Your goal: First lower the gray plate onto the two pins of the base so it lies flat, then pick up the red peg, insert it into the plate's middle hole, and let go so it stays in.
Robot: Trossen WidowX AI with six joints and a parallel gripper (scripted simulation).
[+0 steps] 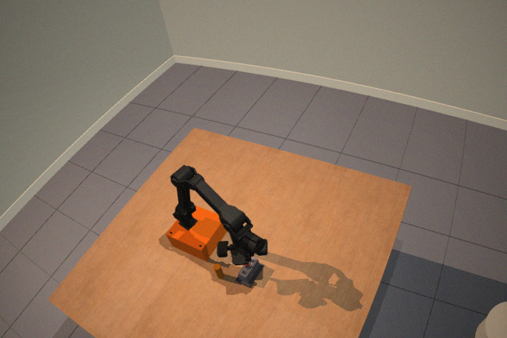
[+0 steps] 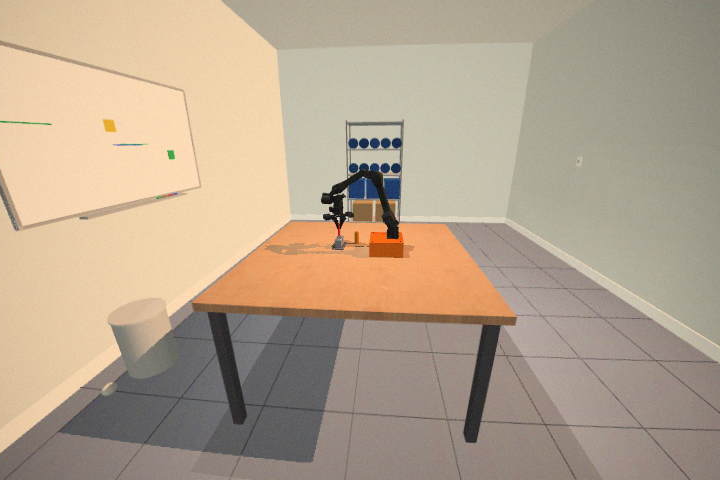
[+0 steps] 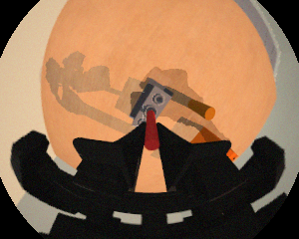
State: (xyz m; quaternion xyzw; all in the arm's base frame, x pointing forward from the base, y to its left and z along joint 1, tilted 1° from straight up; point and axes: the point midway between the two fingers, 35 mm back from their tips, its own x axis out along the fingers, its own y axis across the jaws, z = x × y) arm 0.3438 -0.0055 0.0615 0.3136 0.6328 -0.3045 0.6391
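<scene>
The gray plate is 7 cm below my gripper tip. The rest, counted from my gripper tip: gray base 11 cm below; then orange cylinder 9 cm behind, 8 cm to the right, 8 cm below; then red peg right at my gripper tip.
</scene>
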